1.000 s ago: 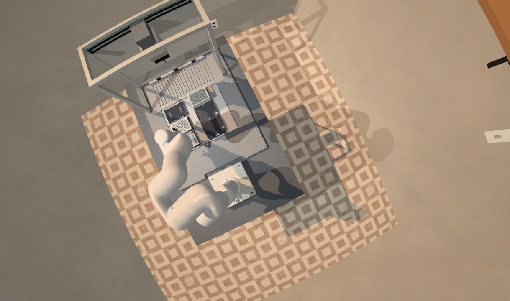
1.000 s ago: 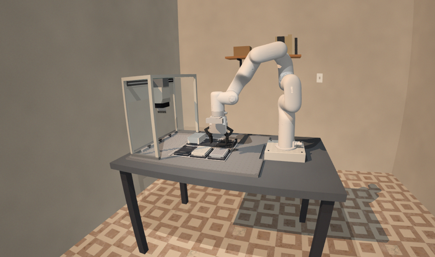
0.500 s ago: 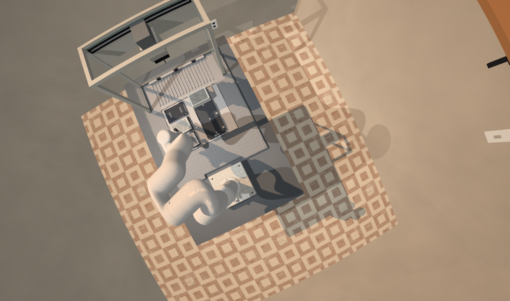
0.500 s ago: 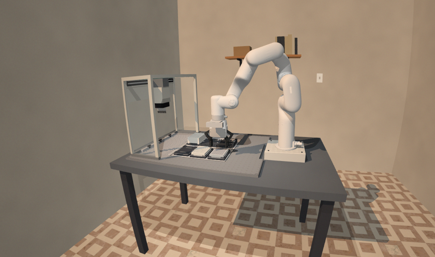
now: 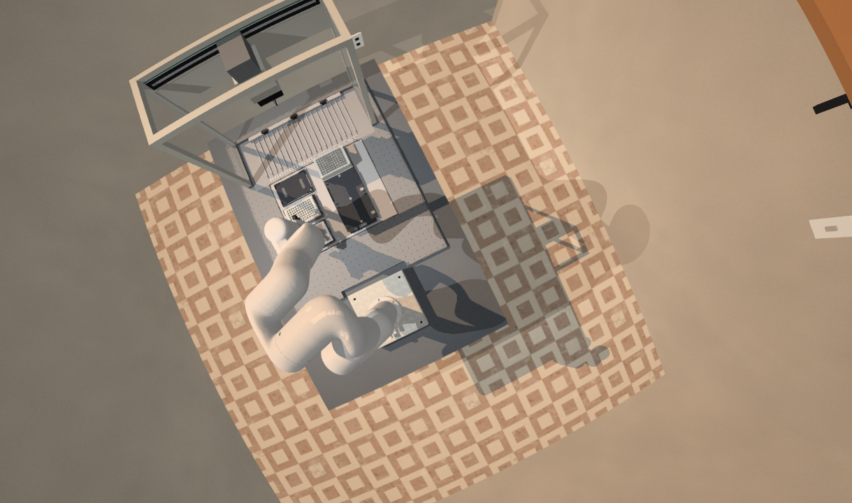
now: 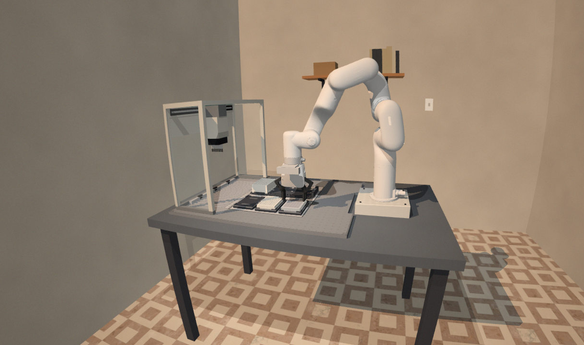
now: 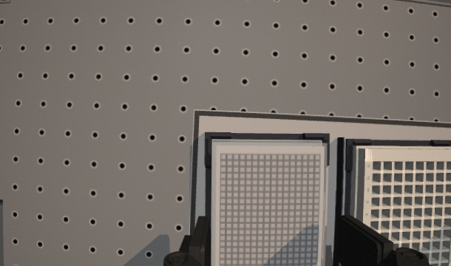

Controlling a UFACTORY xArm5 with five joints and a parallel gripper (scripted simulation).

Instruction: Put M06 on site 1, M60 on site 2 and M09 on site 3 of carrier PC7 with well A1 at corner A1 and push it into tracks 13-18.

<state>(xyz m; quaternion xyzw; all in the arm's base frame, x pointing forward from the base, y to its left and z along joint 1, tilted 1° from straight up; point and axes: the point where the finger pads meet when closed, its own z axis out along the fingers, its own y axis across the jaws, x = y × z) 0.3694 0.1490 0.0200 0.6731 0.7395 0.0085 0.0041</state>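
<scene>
Right now the plate nest S1 is 40 mm below my hand. The rest, counted from my hand: plate carrier PC7 (130 mm ahead, 190 mm to the right, 30 mm below); white plate (110 mm ahead, 10 mm to the left, 30 mm below); plate nest S3 (220 mm ahead, 10 mm to the left, 40 mm below).
</scene>
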